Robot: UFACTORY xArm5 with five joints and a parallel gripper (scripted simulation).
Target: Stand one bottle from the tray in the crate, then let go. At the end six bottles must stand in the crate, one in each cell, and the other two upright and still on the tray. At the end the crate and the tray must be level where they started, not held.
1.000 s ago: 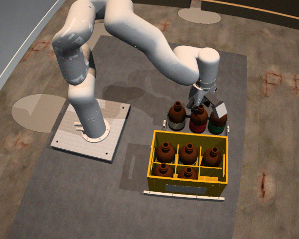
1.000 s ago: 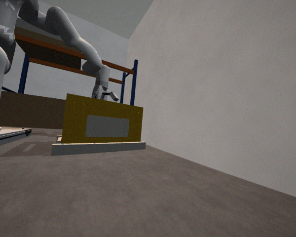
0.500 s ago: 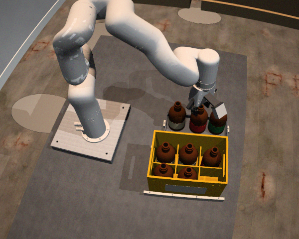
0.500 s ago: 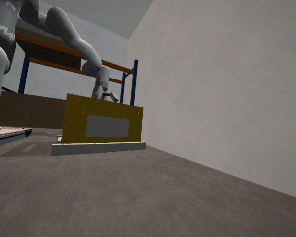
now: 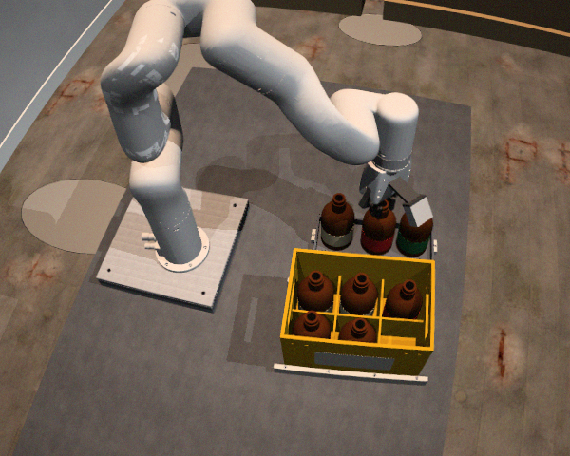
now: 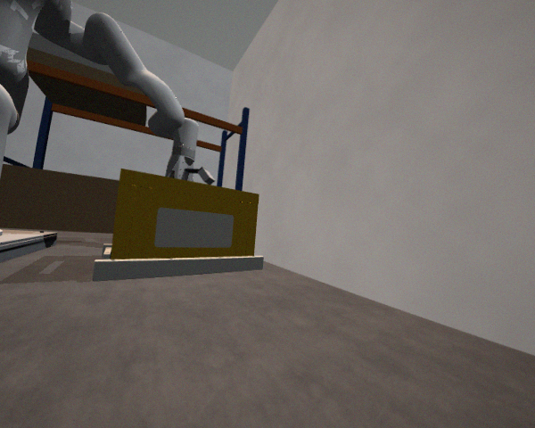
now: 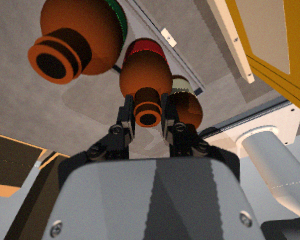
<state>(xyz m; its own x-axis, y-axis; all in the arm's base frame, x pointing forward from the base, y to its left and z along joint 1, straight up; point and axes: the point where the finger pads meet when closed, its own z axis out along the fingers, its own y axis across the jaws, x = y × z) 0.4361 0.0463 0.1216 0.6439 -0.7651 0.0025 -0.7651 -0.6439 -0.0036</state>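
Right now the tray is 14 cm below my hand. Also, from my hand: yellow crate 22 cm to the right, 7 cm below, 5 cm behind.
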